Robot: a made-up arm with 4 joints.
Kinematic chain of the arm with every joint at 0, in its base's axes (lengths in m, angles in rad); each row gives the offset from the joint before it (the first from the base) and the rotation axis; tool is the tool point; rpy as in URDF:
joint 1: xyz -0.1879 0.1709 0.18 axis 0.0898 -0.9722 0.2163
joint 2: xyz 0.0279 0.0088 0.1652 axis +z
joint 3: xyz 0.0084 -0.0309 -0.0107 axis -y
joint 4: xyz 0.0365 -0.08 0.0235 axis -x
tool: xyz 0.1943 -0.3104 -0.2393 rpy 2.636 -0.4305 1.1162
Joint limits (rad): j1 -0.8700..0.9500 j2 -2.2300..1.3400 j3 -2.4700..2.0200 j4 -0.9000..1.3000
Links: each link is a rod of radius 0.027 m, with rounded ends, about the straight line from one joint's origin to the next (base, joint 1, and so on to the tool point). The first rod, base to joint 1, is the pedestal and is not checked.
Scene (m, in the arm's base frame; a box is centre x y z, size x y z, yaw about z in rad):
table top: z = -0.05
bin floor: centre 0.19 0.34 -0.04 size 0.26 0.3 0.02 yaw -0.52
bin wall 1: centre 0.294 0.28 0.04 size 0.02 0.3 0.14 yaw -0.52
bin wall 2: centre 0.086 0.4 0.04 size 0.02 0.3 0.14 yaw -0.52
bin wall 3: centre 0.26 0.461 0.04 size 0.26 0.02 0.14 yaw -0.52
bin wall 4: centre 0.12 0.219 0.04 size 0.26 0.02 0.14 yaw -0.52
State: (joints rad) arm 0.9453 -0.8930 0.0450 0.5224
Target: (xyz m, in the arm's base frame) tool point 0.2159 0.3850 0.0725
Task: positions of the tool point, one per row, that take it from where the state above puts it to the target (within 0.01 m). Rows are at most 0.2 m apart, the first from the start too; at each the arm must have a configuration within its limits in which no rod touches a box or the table.
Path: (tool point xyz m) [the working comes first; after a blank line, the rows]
Joints at the target: -0.0788 1.1543 0.3786 -0.5219
Straight joint move there: touches bin wall 1.

1: -0.1836 -0.3682 0.2007
2: -0.0425 -0.3259 0.2828
3: 0.0930 -0.2336 0.3345
4: 0.2031 -0.0989 0.3482
5: 0.2684 0.0631 0.3242
6: 0.2743 0.2319 0.2723
7: 0.2159 0.3850 0.2091
8: 0.2215 0.3851 0.1405
9: 0.2159 0.3850 0.0725

